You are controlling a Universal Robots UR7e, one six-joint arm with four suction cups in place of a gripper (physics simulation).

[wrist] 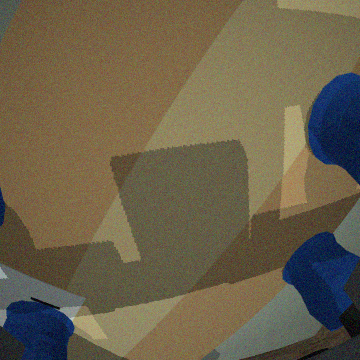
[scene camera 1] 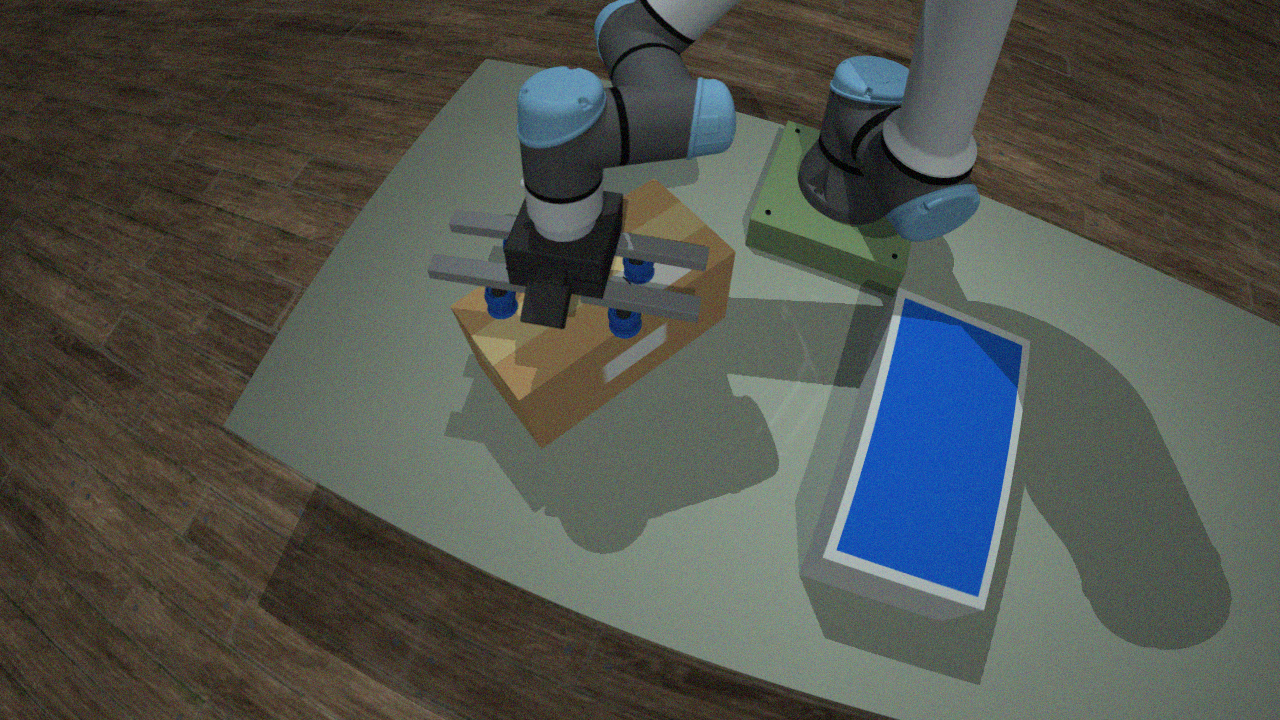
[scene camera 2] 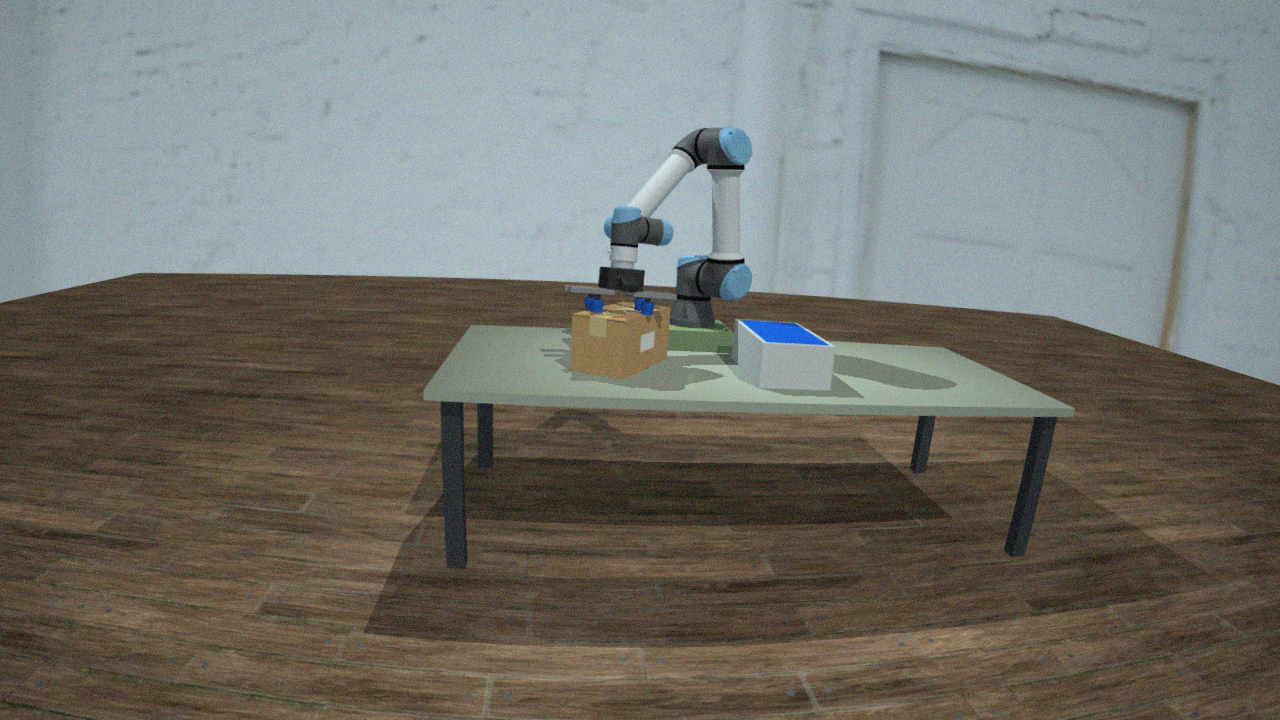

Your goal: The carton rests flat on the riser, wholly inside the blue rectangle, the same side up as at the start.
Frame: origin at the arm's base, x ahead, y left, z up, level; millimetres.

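Where they show: hand, tool point: (wrist: 172,233) (scene camera 2: 618,312); arm's base, link origin: (scene camera 1: 845,186) (scene camera 2: 691,324).
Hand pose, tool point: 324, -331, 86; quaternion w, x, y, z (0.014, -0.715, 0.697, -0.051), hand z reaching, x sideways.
Note:
Each offset is from my tool point to the top centre of the thing, as dx, dy, dz. Level surfaces: height alone.
The brown carton @[-23, +22, +4] (scene camera 1: 666,235) (scene camera 2: 617,347) (wrist: 71,107) stands flat on the table @[dz -150] (scene camera 1: 357,376) (scene camera 2: 500,376), left of the riser. My suction gripper (scene camera 1: 563,290) (scene camera 2: 619,302) sits on the carton's top with its blue cups (wrist: 336,121) pressed down on it. In the wrist view the lower cups (wrist: 36,328) hang partly past the carton's edge, over the table. The grey riser @[+84, +459, -30] (scene camera 1: 895,602) (scene camera 2: 783,365) carries the blue rectangle @[+84, +459, -30] (scene camera 1: 930,456) (scene camera 2: 780,332), which has nothing on it.
The arm's green base plate (scene camera 1: 796,235) (scene camera 2: 699,339) stands at the back between carton and riser. The table's near edge runs just in front of both.

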